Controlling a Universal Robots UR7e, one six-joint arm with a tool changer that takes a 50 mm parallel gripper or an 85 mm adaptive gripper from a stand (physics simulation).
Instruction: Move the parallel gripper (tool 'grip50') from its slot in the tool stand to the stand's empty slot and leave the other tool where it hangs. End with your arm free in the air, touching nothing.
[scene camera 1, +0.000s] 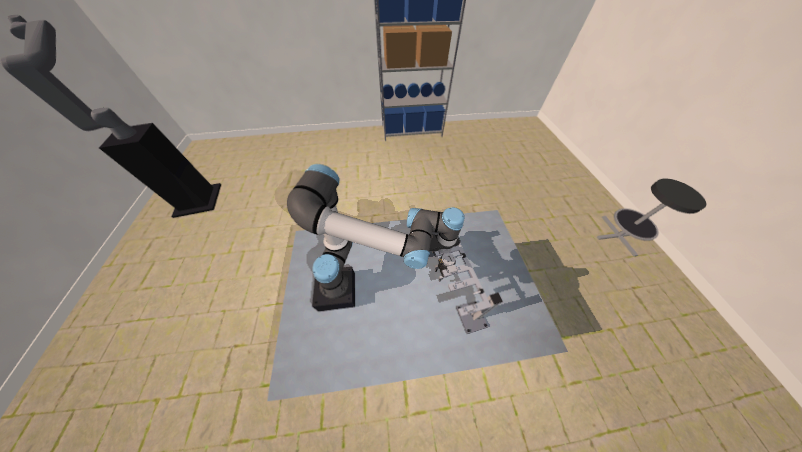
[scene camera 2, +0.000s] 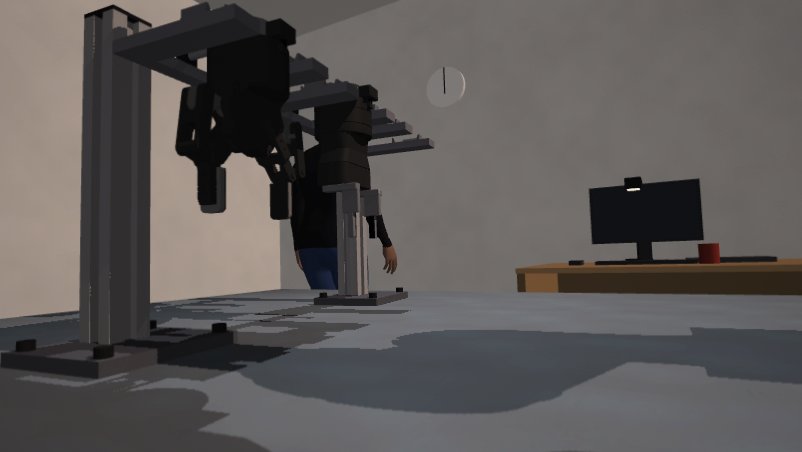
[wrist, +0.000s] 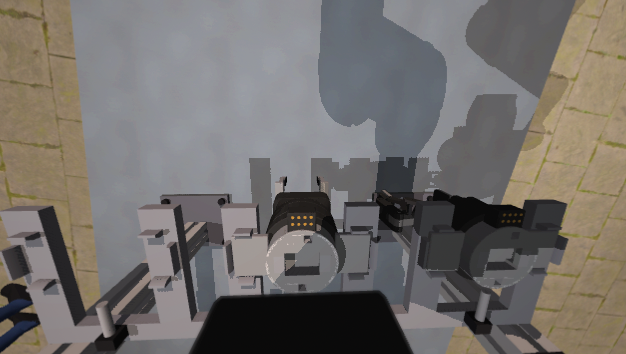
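Where they show: arm's base at its link origin: (scene camera 1: 334, 284).
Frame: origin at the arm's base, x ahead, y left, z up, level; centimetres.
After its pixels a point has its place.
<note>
My arm's wrist (scene camera 1: 435, 224) {x 45.7, y -10.4, z 52.1 cm} is in the air above the tool stand (scene camera 1: 474, 323) {x 66.3, y -36.8, z -8.4 cm} (scene camera 2: 115, 168) {x 66.5, y 14.2, z 7.0 cm}, with no tool on it; its flange end is hidden. The black parallel gripper (scene camera 2: 343, 129) (wrist: 302, 207) hangs in the middle slot, its pale coupling face bare and its fingers apart with nothing between them. The adaptive gripper (scene camera 2: 247, 84) (wrist: 465, 212) hangs in the slot at the right in the wrist view, nearest the camera in scene view 2. The empty slot's fork arm (scene camera 2: 407, 145) {x 56.5, y -32.4, z 17.8 cm} (wrist: 159, 217) {x 53.2, y -22.7, z 18.6 cm} shows at the left in the wrist view, far end in scene view 2.
A person (scene camera 2: 322, 266) stands behind the stand in scene view 2. Upright pins (wrist: 105, 320) {x 62.6, y -28.1, z 19.8 cm} (wrist: 483, 306) {x 62.7, y 7.4, z 19.9 cm} rise from the stand's rear. The arm's base (scene camera 1: 334, 294) {x 0.2, y -6.9, z 4.0 cm} is on the grey mat (scene camera 1: 336, 359) {x -4.9, y -33.8, z -9.6 cm}. A stool (scene camera 1: 677, 195), a shelf rack (scene camera 1: 380, 87) and a desk (scene camera 2: 544, 268) stand farther off.
</note>
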